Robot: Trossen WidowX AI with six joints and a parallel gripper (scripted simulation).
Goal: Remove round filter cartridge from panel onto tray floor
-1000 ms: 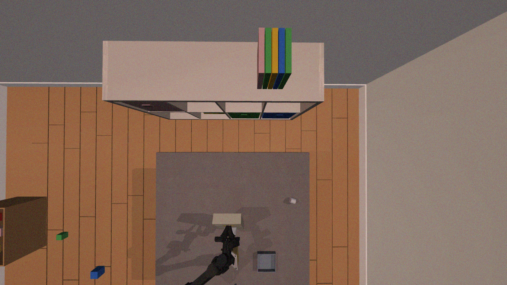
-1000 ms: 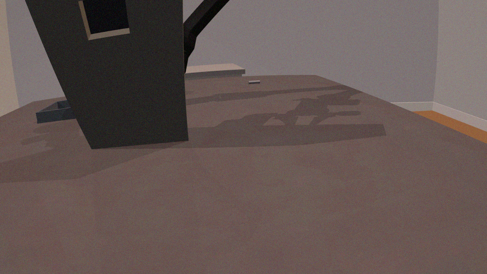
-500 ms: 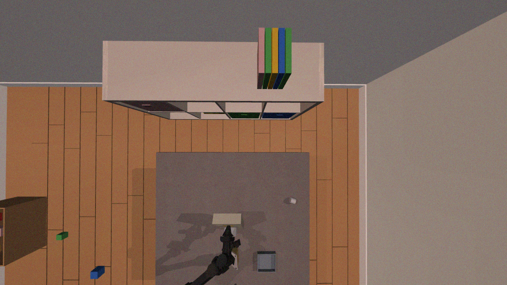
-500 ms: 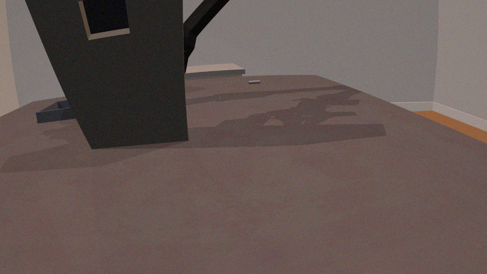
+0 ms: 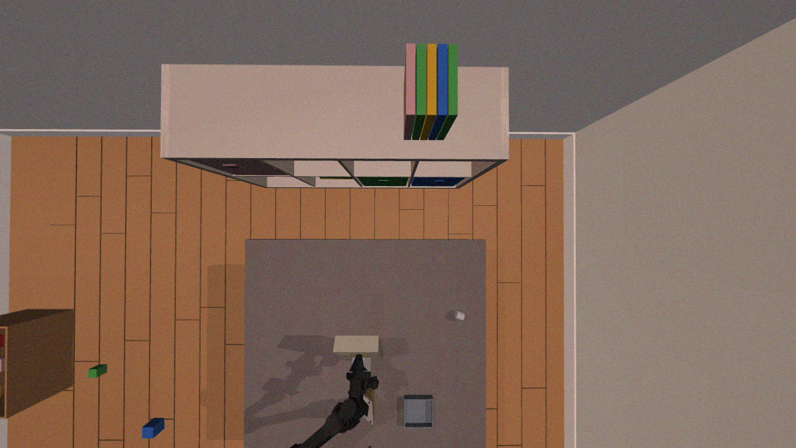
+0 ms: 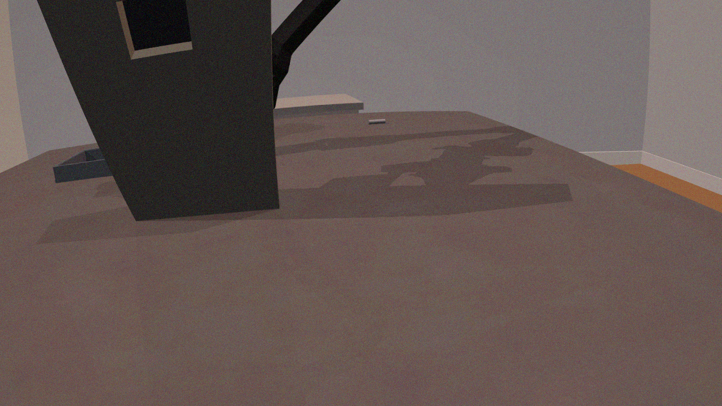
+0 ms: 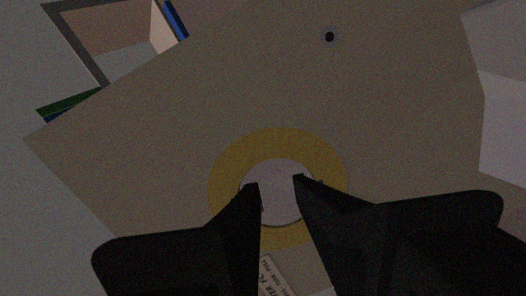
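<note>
My gripper tip is 1 cm short of the round filter cartridge and 1 cm above it. The rest, counted from my gripper tip: beige service panel (8 cm below, 4 cm behind); grey tray (39 cm behind, 33 cm to the right, 22 cm below); small grey ledge (9 cm below, 9 cm behind, 1 cm to the right).
</note>
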